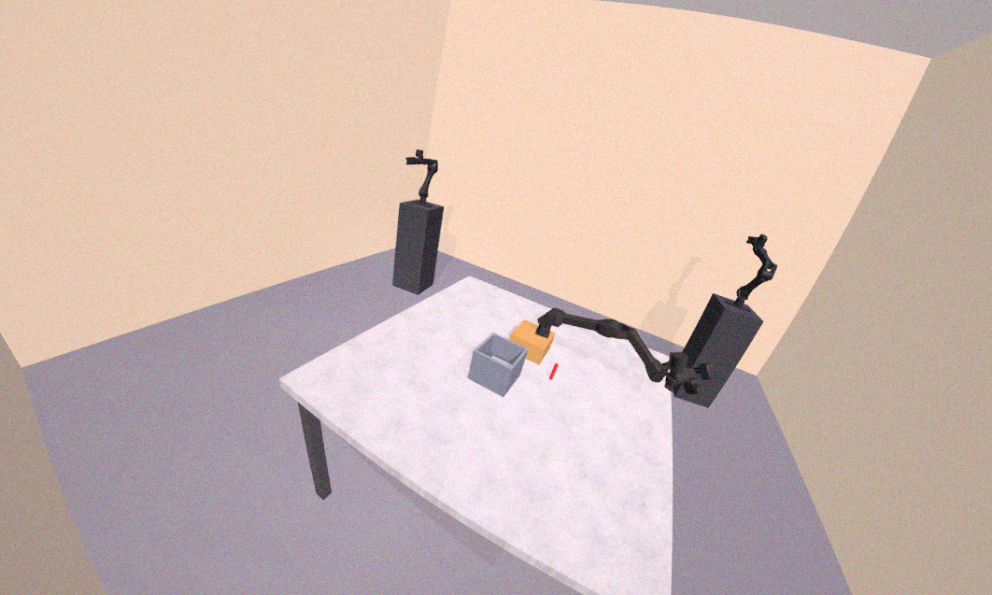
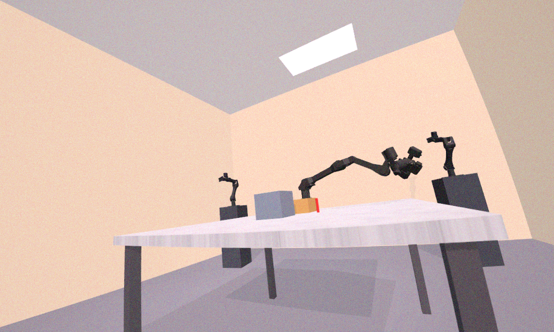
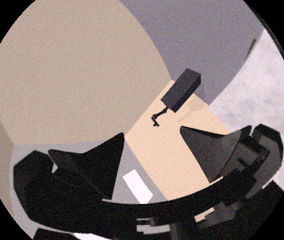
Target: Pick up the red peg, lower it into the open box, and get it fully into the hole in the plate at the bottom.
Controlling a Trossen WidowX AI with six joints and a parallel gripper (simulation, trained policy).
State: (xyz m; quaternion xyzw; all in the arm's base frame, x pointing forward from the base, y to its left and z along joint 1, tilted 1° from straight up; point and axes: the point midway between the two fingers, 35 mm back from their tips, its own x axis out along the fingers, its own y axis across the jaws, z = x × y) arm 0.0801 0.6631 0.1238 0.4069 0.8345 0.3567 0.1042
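Right now my gripper tip is 59 cm to the left of the red peg, 18 cm above it and 13 cm short of it. The rest, counted from my gripper tip: pale plate (81 cm to the right, 24 cm ahead, 17 cm below).
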